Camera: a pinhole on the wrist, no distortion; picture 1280 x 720 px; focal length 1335.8 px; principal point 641.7 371.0 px. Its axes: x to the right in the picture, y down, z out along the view. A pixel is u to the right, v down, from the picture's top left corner.
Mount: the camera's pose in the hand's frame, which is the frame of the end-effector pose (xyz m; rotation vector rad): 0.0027 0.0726 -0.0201 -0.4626 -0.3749 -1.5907
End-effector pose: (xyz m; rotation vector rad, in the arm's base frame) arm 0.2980 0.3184 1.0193 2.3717 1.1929 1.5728
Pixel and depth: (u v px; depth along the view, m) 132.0 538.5 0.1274
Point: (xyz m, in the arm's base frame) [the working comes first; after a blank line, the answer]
In the camera's frame: -0.0486 0.0160 0.1274

0.4555 0.2352 1.0883
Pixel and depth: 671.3 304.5 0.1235
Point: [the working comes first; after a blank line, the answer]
In the camera's frame: 0.0027 -0.0061 0.1235

0.4447 0.2594 1.0389
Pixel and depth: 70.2 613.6 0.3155
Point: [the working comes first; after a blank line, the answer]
In the camera's frame: -0.1350 0.0573 0.3155

0.6538 0.1960 1.1490
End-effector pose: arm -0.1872 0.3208 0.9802 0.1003 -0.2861 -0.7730
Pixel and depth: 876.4 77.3 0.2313
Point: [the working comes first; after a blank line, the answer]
In the camera's frame: 0.0406 -0.0509 0.2313

-0.1627 0.4601 1.1962
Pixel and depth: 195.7 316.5 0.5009
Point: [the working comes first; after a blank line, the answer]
In the camera's frame: -0.1672 -0.0204 0.5009

0.0506 0.6443 1.3897
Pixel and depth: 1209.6 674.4 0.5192
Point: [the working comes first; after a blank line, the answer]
In the camera's frame: 0.2207 0.1179 0.5192

-0.1523 0.3229 1.5496
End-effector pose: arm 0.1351 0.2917 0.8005 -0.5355 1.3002 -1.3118
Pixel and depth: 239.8 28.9 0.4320
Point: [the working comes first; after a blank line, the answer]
In the camera's frame: -0.1300 -0.1106 0.4320

0.5696 0.3626 0.5480
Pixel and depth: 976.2 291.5 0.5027
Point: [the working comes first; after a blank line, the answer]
In the camera's frame: 0.1259 -0.0299 0.5027

0.6448 0.1777 0.7406
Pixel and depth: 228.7 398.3 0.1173
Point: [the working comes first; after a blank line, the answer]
In the camera's frame: -0.0363 0.0024 0.1173

0.2501 0.3000 0.6690
